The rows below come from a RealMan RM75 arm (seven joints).
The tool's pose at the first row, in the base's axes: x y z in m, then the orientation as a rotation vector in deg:
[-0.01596 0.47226 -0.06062 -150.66 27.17 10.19]
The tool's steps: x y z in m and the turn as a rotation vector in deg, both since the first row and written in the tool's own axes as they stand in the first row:
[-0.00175 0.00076 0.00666 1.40 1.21 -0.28]
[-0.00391 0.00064 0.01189 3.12 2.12 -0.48]
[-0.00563 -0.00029 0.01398 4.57 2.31 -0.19]
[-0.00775 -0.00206 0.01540 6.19 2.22 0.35]
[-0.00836 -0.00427 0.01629 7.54 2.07 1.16]
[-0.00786 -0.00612 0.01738 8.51 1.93 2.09]
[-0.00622 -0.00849 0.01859 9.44 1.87 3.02]
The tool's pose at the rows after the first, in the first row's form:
[-0.01816 0.47522 -0.06648 -149.59 27.16 8.13]
[-0.02036 0.47838 -0.07063 -148.11 27.15 6.43]
[-0.02172 0.48064 -0.07174 -146.67 27.53 5.89]
[-0.02313 0.48341 -0.07183 -144.96 28.14 5.76]
[-0.02294 0.48585 -0.07158 -143.45 29.07 5.85]
[-0.02186 0.48775 -0.07187 -142.29 30.16 6.06]
[-0.01953 0.48979 -0.07229 -141.17 31.27 6.18]

